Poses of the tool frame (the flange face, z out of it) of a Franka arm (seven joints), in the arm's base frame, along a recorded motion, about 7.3 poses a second.
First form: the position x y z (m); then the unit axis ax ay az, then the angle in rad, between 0 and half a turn.
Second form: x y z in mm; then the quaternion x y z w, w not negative. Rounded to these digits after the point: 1 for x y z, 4 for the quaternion.
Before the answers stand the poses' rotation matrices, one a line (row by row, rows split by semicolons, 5 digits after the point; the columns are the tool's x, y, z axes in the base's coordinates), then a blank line. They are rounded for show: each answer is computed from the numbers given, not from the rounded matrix.
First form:
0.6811, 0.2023, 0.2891, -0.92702, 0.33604, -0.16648, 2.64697
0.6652, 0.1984, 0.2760, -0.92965, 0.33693, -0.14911, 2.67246
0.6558, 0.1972, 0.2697, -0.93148, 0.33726, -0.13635, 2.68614
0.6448, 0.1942, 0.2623, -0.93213, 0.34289, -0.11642, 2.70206
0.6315, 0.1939, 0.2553, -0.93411, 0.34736, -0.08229, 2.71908
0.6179, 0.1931, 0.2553, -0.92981, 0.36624, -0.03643, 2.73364
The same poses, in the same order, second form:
0.73558 -0.50667 0.44968; -0.66472 -0.66784 0.33487; 0.13064 -0.54524 -0.82804
0.74316 -0.52520 0.41459; -0.66002 -0.67718 0.32525; 0.10993 -0.51536 -0.84990
0.74882 -0.53631 0.38942; -0.65626 -0.68217 0.32245; 0.09272 -0.49701 -0.86277
0.75021 -0.55932 0.35263; -0.65840 -0.68098 0.32059; 0.06082 -0.47268 -0.87913
0.75634 -0.58667 0.28941; -0.65416 -0.68135 0.32838; 0.00454 -0.43769 -0.89911
0.74020 -0.63866 0.21026; -0.66757 -0.66068 0.34329; -0.08033 -0.39447 -0.91539

681.1, 202.3, 289.1, -0.8988, 0.3258, -0.1614, 0.2448
665.2, 198.4, 276.0, -0.9042, 0.3277, -0.1450, 0.2324
655.8, 197.2, 269.7, -0.9074, 0.3286, -0.1328, 0.2258
644.8, 194.2, 262.3, -0.9097, 0.3346, -0.1136, 0.2180
631.5, 193.9, 255.3, -0.9133, 0.3396, -0.0805, 0.2097
617.9, 193.1, 255.3, -0.9105, 0.3586, -0.0357, 0.2026

